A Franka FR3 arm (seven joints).
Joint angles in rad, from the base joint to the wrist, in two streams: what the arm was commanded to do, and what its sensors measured. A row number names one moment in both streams.
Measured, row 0: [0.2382, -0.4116, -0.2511, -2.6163, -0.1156, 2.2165, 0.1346]
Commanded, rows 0 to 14: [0.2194, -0.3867, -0.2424, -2.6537, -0.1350, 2.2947, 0.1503]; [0.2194, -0.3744, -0.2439, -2.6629, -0.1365, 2.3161, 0.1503]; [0.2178, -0.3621, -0.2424, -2.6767, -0.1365, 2.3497, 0.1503]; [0.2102, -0.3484, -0.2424, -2.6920, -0.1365, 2.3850, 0.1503]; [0.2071, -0.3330, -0.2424, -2.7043, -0.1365, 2.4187, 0.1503]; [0.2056, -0.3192, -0.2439, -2.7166, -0.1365, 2.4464, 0.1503]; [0.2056, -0.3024, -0.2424, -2.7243, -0.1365, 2.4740, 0.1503]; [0.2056, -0.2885, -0.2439, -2.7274, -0.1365, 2.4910, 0.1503]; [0.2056, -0.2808, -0.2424, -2.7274, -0.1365, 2.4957, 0.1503]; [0.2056, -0.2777, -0.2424, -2.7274, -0.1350, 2.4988, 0.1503]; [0.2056, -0.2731, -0.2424, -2.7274, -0.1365, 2.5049, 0.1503]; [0.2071, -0.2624, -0.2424, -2.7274, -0.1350, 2.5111, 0.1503]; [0.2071, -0.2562, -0.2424, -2.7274, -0.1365, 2.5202, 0.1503]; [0.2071, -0.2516, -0.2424, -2.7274, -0.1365, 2.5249, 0.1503]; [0.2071, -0.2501, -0.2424, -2.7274, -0.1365, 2.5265, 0.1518]
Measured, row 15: [0.2180, -0.2593, -0.2509, -2.7125, -0.1169, 2.4870, 0.1357]
